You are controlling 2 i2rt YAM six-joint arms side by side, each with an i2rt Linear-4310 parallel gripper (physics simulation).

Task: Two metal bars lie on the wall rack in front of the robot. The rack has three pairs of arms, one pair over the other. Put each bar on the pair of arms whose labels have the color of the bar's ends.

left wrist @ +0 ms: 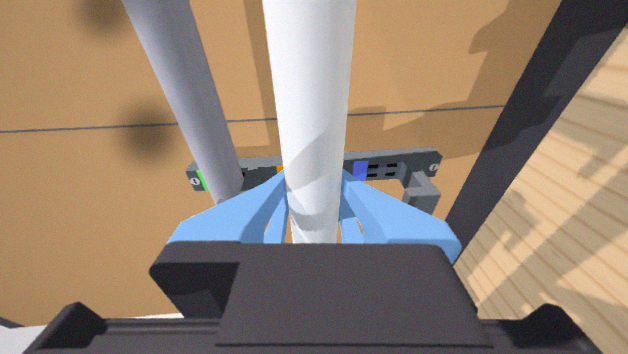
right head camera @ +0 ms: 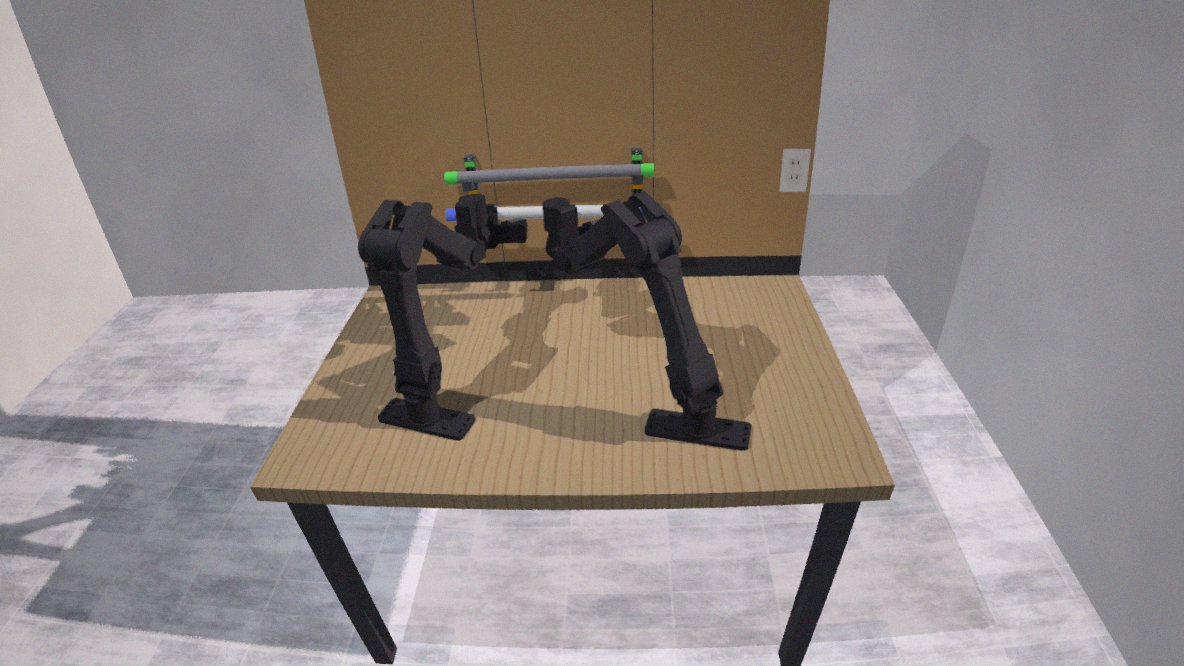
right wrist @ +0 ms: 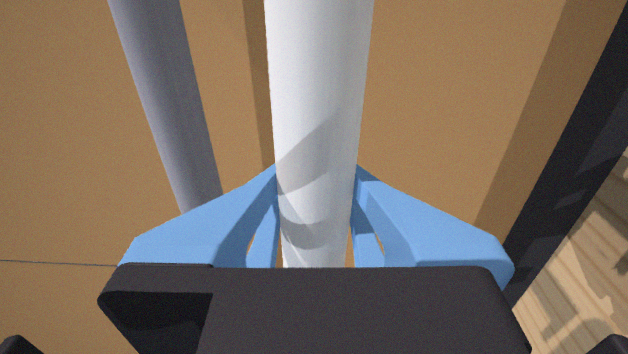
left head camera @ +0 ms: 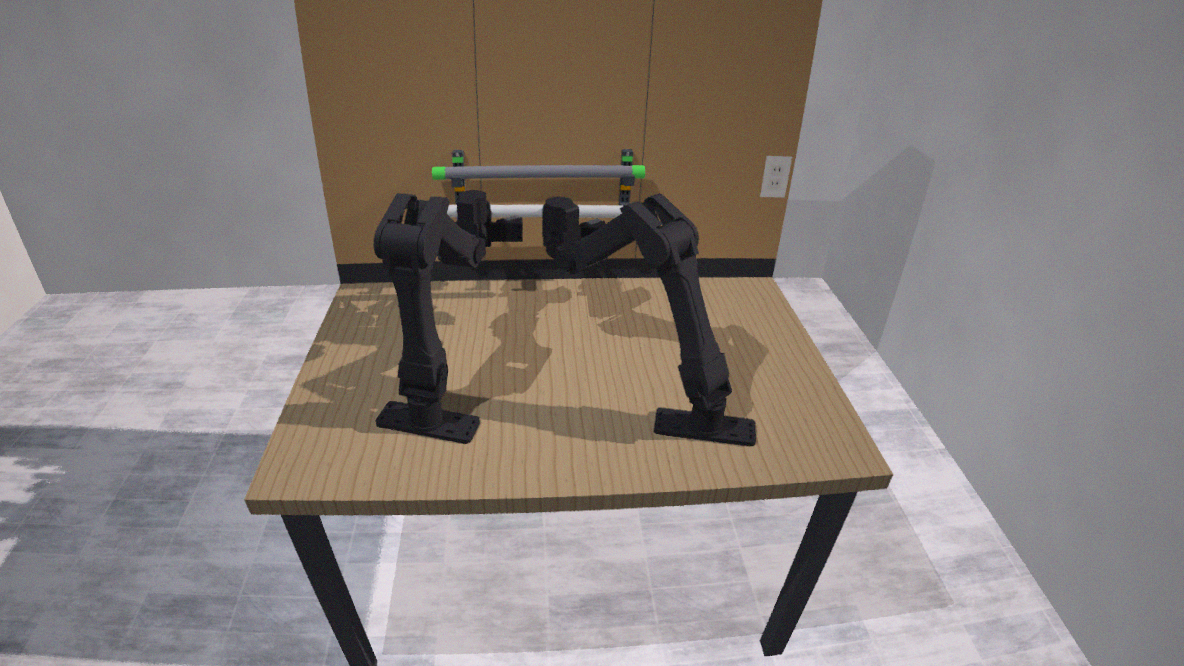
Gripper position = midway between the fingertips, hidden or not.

Note:
In view: my left gripper (left wrist: 313, 177), my right gripper (right wrist: 315, 175), a white bar (left head camera: 496, 210), a brown wall panel (right head camera: 404, 95), a wall outlet (right head camera: 787, 153) and a dark baseboard (left head camera: 541, 268).
The white bar is seen too in the left wrist view (left wrist: 311, 55), in the right head camera view (right head camera: 530, 212) and in the right wrist view (right wrist: 317, 64). The brown wall panel also shows in the left wrist view (left wrist: 94, 208), in the right wrist view (right wrist: 462, 112) and in the left head camera view (left head camera: 391, 96). The dark baseboard also shows in the left wrist view (left wrist: 572, 45), in the right head camera view (right head camera: 608, 268) and in the right wrist view (right wrist: 582, 159).

